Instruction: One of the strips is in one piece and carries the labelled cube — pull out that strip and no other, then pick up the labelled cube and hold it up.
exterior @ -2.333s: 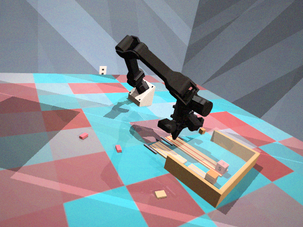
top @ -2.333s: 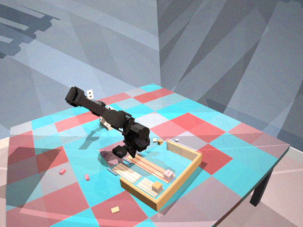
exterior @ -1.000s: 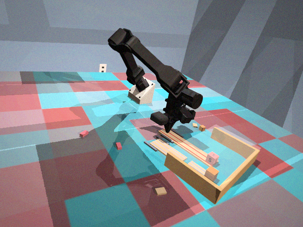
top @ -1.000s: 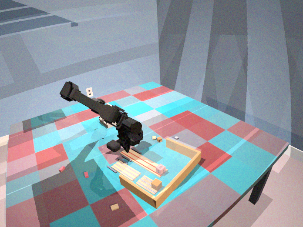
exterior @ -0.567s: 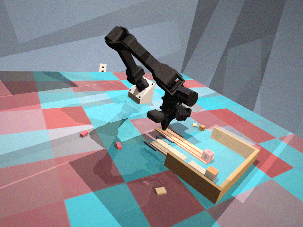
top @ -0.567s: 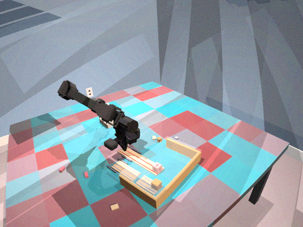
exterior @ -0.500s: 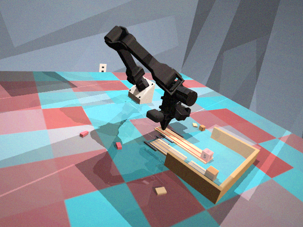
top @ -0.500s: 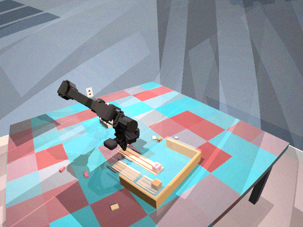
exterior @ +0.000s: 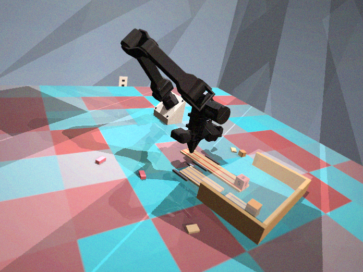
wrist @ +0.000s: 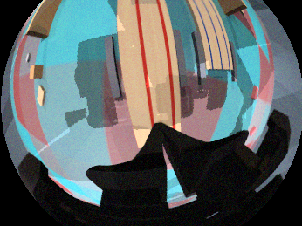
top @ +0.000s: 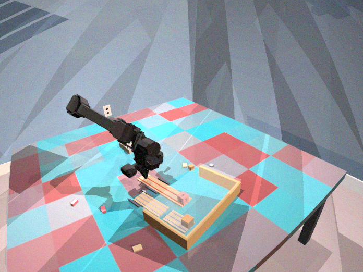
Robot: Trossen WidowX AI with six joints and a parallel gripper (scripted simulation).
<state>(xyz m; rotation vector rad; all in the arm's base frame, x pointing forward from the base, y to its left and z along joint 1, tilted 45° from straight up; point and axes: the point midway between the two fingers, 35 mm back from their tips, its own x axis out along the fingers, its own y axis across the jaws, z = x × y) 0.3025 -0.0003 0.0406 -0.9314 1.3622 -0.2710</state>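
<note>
Now: the labelled cube marked s 20 cm ahead of my gripper tip, 7 cm to the left of it and 2 cm above it.
</note>
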